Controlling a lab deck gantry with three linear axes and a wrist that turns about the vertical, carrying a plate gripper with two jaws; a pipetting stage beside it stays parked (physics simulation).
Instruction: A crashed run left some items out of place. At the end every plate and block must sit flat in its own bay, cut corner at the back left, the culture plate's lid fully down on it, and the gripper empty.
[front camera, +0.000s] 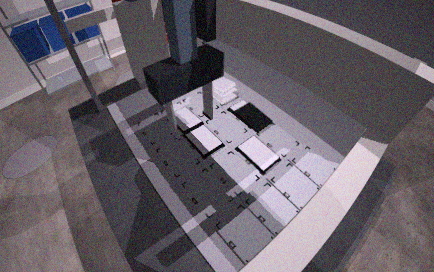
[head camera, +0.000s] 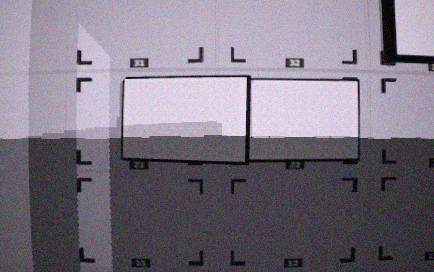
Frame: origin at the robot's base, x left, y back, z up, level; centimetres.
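Where they show: gripper, between the fingertips: (front camera: 192, 125); robot's base, origin of its link: (front camera: 138, 123) (head camera: 83, 258).
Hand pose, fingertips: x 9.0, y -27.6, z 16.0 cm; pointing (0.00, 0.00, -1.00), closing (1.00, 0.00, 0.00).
Things, the pixels of their top centre, and the offset from my fingertips.
- neighbouring plate, centre of its top: (head camera: 300, 119) (front camera: 202, 137) dx +6.0, dy +4.8, dz -14.6 cm
- black block, centre of its top: (front camera: 253, 114) dx +27.4, dy +1.2, dz -13.8 cm
- white plate, centre of its top: (front camera: 246, 111) dx +27.4, dy +4.8, dz -14.6 cm
- uneven white stack, centre of its top: (front camera: 220, 86) dx +27.4, dy +21.2, dz -11.8 cm
My gripper (front camera: 191, 122) is open and empty in the front view, its jaws wide apart over the left pair of plates; it does not show in the head view. A white-topped plate (front camera: 188, 118) (head camera: 175, 107) lies right of bay 21's marks, its right edge raised on the neighbouring plate (front camera: 204, 139) (head camera: 305, 110) in bay 22. Another white-topped plate (front camera: 257, 151) (head camera: 416, 27) is at bay 33. A black block (front camera: 254, 116) lies over a white plate (front camera: 239, 106), which shows at its left. An uneven white stack (front camera: 224, 90) stands at the back. Cut corners are too small to tell.
Bays 31 and 32 lie behind the pair, bays 11 and 12 in front. A pale rail (front camera: 320, 202) runs along the near right side. A thin upright post (front camera: 73, 52) stands at the left. Blue bins (front camera: 31, 42) stand on a shelf beyond. A dark shadow covers the front bays.
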